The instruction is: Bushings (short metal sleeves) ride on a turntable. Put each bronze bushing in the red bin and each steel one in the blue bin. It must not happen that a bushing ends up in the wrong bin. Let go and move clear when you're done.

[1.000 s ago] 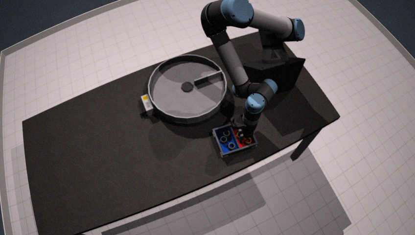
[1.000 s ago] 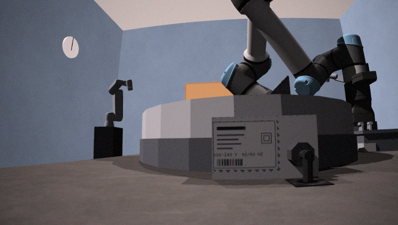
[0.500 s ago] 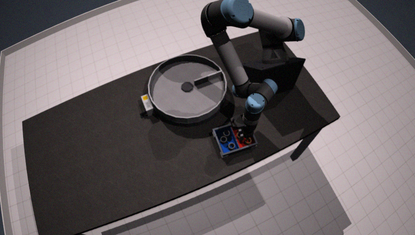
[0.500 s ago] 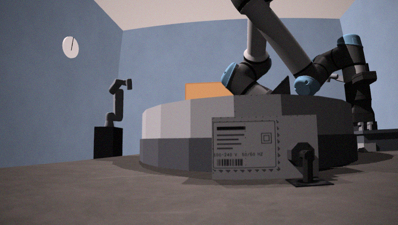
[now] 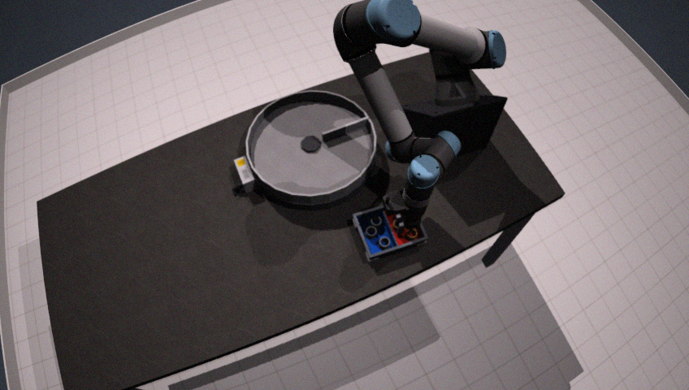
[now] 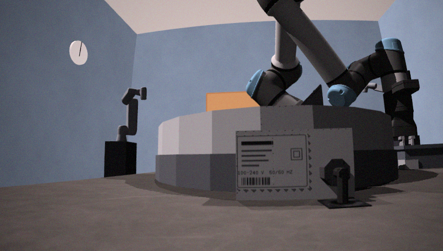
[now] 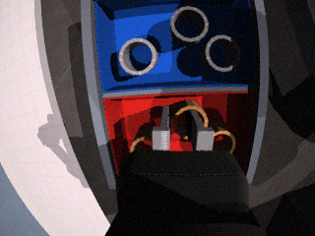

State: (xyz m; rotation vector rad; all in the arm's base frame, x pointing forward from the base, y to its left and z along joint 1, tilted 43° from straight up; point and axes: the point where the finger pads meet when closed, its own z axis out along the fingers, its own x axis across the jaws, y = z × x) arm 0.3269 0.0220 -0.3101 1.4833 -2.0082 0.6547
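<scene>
Now: the red bin 3 cm ahead of my hand and 1 cm to the right of it. Also, from my hand: grey turntable 10 cm ahead, 38 cm to the right, 2 cm above.
</scene>
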